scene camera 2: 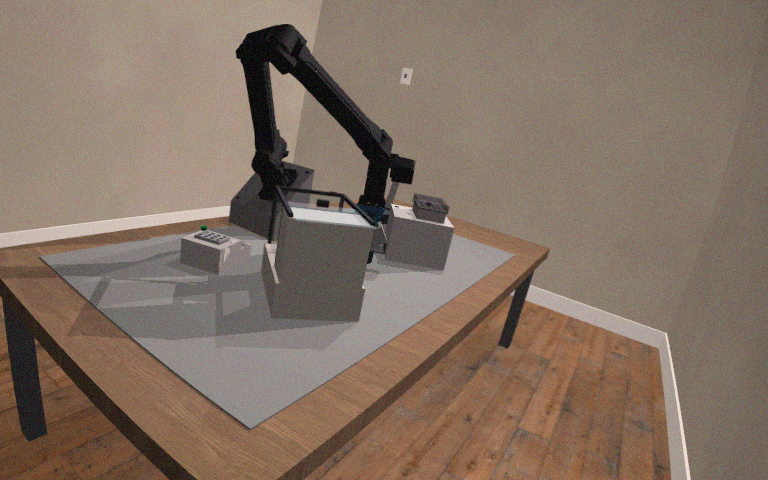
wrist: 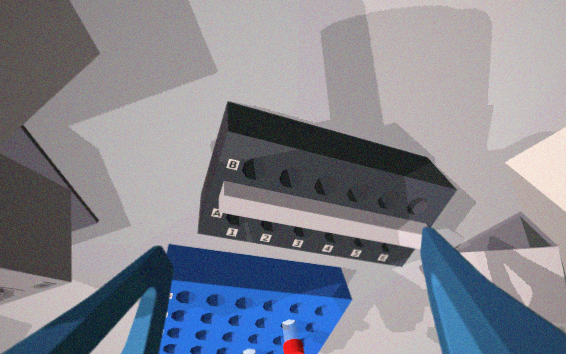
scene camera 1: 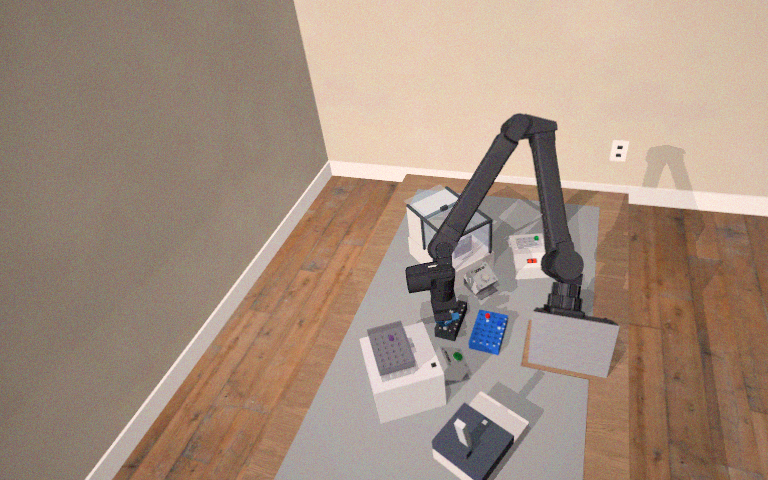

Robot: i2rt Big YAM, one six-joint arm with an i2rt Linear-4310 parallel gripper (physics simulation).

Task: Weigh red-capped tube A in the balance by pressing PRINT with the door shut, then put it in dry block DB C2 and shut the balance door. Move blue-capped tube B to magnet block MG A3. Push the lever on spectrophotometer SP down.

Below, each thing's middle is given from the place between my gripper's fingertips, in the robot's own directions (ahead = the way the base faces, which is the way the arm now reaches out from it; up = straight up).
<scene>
My hand is 30 mm past the small box with green button point(scene camera 1: 453, 363), 150 mm to the right of it and 50 mm above it. Also, from my hand: grey block device point(scene camera 1: 406, 378) 80 mm ahead, 200 mm to the left, 10 mm above; then glass-box balance point(scene camera 1: 426, 211) 20 mm ahead, 320 mm to the right, 20 mm above.
</scene>
